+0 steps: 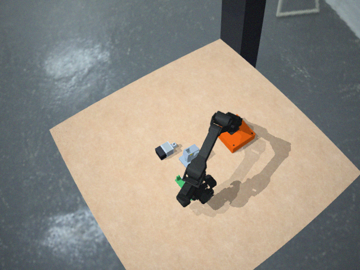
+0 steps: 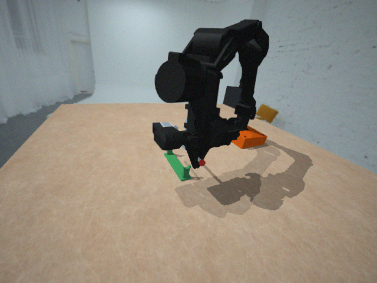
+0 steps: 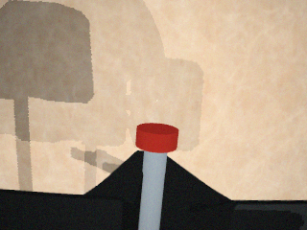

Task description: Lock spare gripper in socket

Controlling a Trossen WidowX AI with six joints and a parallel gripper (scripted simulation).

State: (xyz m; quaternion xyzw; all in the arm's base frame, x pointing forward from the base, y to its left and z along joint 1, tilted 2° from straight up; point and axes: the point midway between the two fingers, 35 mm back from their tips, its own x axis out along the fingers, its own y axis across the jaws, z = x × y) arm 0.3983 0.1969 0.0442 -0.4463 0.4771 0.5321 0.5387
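The green cradle lies 100 mm to the right of my gripper tip and 50 mm below it. Also, from my gripper tip: spare gripper: 60 mm behind, 330 mm to the right, 50 mm below; mount: 130 mm behind, 210 mm to the right, 20 mm below.
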